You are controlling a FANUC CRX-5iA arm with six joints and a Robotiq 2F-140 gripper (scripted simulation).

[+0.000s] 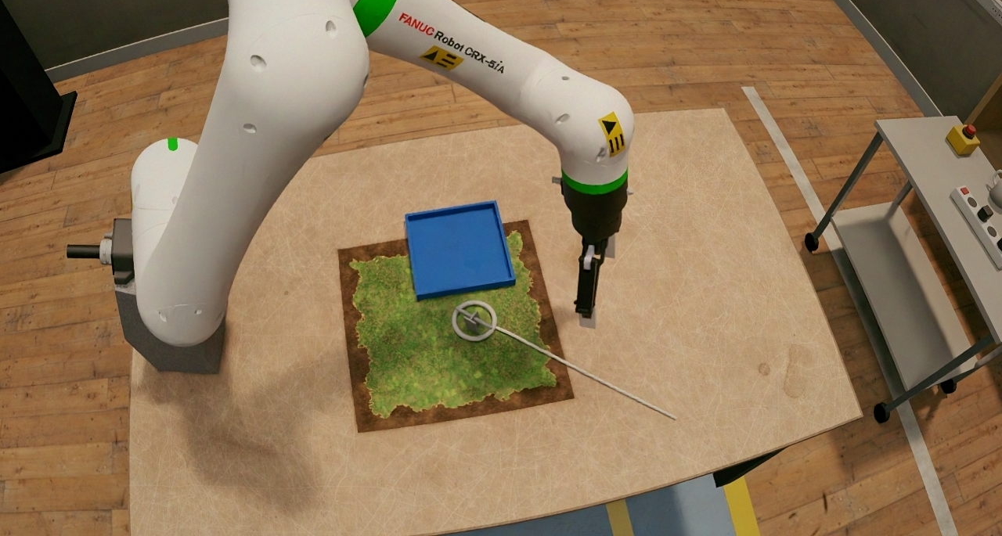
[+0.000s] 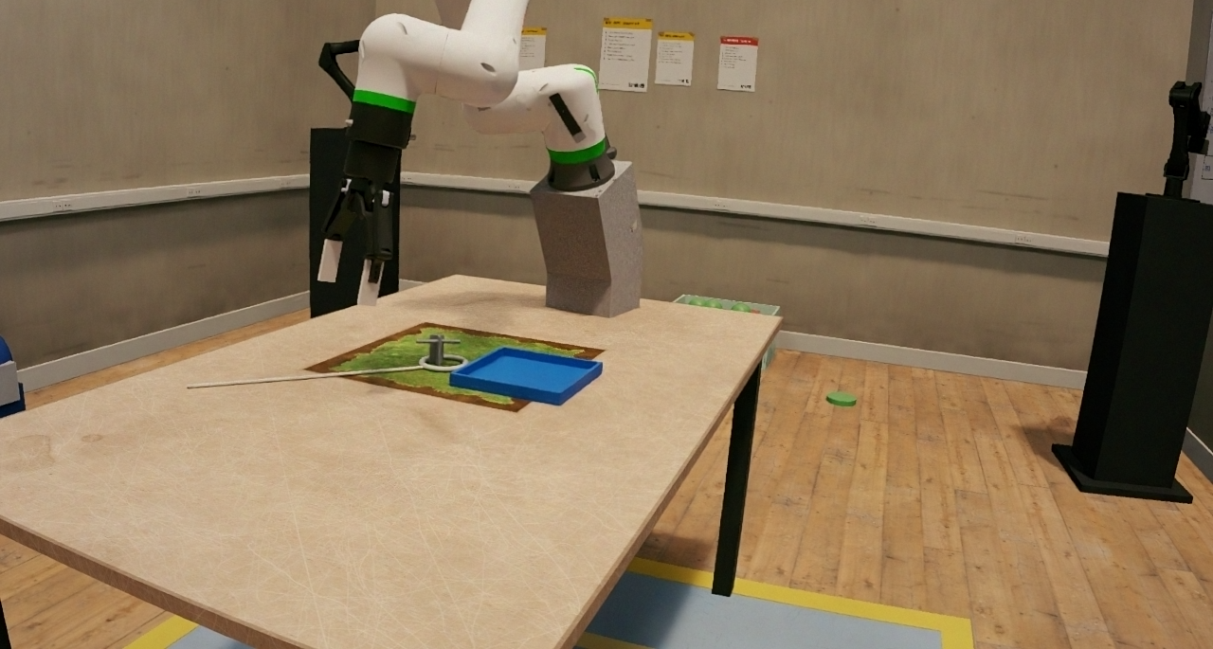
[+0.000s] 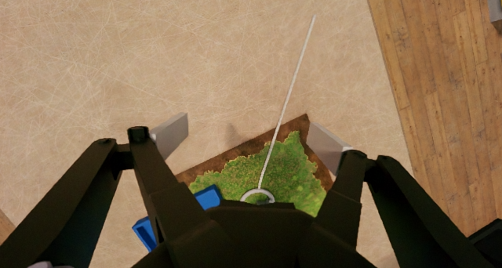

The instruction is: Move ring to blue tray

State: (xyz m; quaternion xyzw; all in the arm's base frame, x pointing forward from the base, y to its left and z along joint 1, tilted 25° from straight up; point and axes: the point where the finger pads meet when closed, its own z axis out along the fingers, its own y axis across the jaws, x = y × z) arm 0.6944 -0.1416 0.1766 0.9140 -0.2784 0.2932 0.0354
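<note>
Right now the grey T-topped stake is 200 mm behind my hand, 140 mm below it and 60 mm to the left of it. Round my hand: white ring: 200 mm behind, 160 mm below, 70 mm to the left; mat: 250 mm behind, 180 mm below, 90 mm to the left; blue tray: 230 mm to the left, 190 mm behind, 160 mm below.
</note>
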